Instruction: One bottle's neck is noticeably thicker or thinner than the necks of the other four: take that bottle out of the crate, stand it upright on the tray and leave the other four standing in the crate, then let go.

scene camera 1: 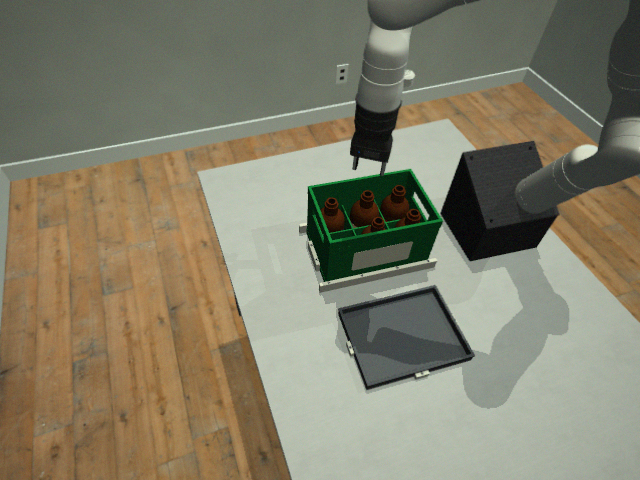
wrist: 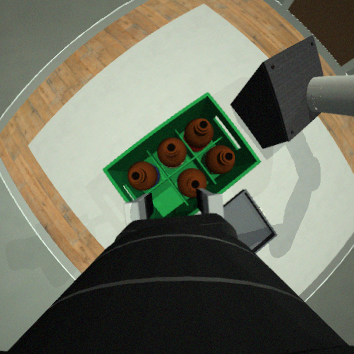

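Pixels of known places: gripper, fingertip midpoint: (scene camera 1: 368,169) (wrist: 174,199); arm's base, link origin: (scene camera 1: 532,195) (wrist: 315,94).
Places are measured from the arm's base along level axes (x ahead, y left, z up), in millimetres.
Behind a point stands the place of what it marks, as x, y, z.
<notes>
A green crate (scene camera 1: 385,250) {397, 13, -56} (wrist: 156,135) {398, -166, -14} with dividers holds brown bottles, all upright. In the scene view the far row has a left bottle (scene camera 1: 332,217) {489, -107, -35}, a middle bottle (scene camera 1: 364,210) {404, -107, -36} and a right bottle (scene camera 1: 395,205) {321, -101, -37}; the near row has a middle bottle (scene camera 1: 377,224) {410, -25, 1} and a right bottle (scene camera 1: 413,216) {318, -23, 1}. The near left compartment is empty, seen in the wrist view. I cannot tell surely which neck differs. A dark grey tray (scene camera 1: 408,325) {392, 167, -155} (wrist: 246,220) {341, 183, -155} lies in front of the crate with nothing on it. My gripper (scene camera 1: 369,170) {441, -52, 154} (wrist: 174,199) {441, -52, 154} is open and empty, above the crate's far side.
A black box (scene camera 1: 509,191) {55, -23, 10} (wrist: 290,95) {98, -44, 19} stands right of the crate, with a grey arm (scene camera 1: 573,173) {55, 97, 171} (wrist: 335,95) {44, 17, 78} at it. Pale strips (scene camera 1: 377,275) {410, 24, -138} edge the crate's base. Small pale blocks (scene camera 1: 422,374) {420, 286, -146} touch the tray's edge. All stand on a light mat (scene camera 1: 330,413) {633, 297, -160}.
</notes>
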